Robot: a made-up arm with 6 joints.
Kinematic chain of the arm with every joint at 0, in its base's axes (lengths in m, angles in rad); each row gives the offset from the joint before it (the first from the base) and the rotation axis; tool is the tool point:
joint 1: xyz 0 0 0.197 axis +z
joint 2: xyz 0 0 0 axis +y
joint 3: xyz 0 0 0.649 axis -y
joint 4: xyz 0 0 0 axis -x
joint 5: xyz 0.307 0 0 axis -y
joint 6: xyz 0 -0.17 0 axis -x
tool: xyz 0 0 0
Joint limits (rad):
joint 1: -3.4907..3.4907
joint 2: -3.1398..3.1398
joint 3: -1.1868..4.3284
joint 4: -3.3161..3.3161
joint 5: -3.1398..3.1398
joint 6: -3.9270..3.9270
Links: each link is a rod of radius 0.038 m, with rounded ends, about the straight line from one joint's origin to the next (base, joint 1, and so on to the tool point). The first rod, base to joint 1, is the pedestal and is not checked.
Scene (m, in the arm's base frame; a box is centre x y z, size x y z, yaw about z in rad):
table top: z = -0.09
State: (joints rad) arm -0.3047 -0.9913 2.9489 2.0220 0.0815 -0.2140
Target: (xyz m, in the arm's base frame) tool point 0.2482 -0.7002 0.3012
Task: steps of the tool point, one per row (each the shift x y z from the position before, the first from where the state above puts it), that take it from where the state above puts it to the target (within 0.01 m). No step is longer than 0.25 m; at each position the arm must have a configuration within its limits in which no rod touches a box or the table.
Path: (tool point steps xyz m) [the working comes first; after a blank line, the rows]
Joints at the target: 1.8975 -0.9452 2.5963 1.5098 0.0815 -0.2140
Straight joint move there: clear.

1: -0.0609 -0.1815 0.0055
2: -0.0067 -0.1942 0.0065
3: 0.0500 -0.1911 0.0076
4: 0.1042 -0.1714 0.0086
5: 0.1514 -0.1364 0.0099
6: 0.1869 -0.0886 0.0111
7: 0.2077 -0.0317 0.0125
8: 0.2112 0.0297 0.0138

